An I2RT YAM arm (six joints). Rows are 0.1 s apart.
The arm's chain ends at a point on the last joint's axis. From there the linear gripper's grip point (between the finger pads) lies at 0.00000 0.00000 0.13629 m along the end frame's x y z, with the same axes.
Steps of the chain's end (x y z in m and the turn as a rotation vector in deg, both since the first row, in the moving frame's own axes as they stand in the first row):
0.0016 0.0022 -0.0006 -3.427 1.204 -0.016
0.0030 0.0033 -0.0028 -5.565 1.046 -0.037
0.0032 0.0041 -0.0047 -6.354 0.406 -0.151
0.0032 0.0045 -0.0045 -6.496 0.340 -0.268
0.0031 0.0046 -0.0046 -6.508 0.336 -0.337
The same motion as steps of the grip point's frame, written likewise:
0.0045 0.0103 -0.0009 -3.427 1.204 -0.016
0.0055 0.0165 -0.0035 -5.565 1.046 -0.037
0.0042 0.0192 -0.0055 -6.354 0.406 -0.151
0.0040 0.0199 -0.0054 -6.496 0.340 -0.268
0.0039 0.0200 -0.0055 -6.508 0.336 -0.337

